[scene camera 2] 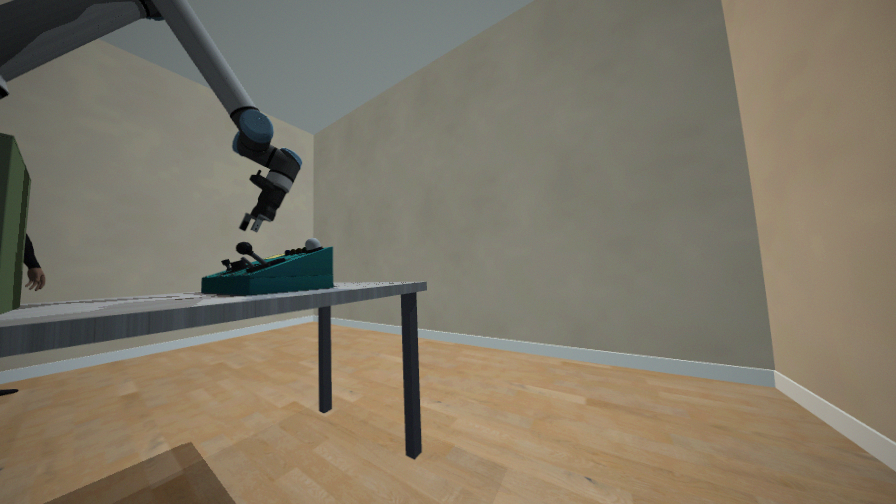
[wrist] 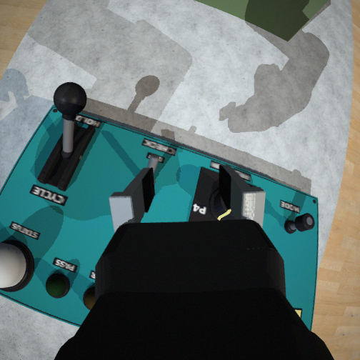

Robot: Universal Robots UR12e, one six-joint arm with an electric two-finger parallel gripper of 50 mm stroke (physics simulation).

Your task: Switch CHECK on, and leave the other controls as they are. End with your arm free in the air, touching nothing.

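Observation:
The teal control panel (scene camera 2: 291,277) (wrist: 100,175) lies on the table. In the wrist view the grey CHECK toggle lever (wrist: 154,162) stands below its CHECK label (wrist: 159,146), at the tip of the left-hand finger, which hides its lower part. The ON marking does not show there, and I cannot tell the switch's state. My gripper (scene camera 2: 250,226) (wrist: 186,179) is open with nothing between its fingers. It is in the air above the panel, between the CHECK lever and the rotary selector (wrist: 219,202), which the right-hand finger partly covers.
A ball-topped lever (scene camera 2: 244,248) (wrist: 70,100) stands up high at the HOLD/CYCLE slot. The MODE toggle (wrist: 301,223), a white dome (scene camera 2: 312,243) (wrist: 11,266) and a green PASS button (wrist: 57,285) are also on the panel. A green cabinet (scene camera 2: 8,225) (wrist: 270,15) stands beyond; a person's hand (scene camera 2: 35,278) shows beside it.

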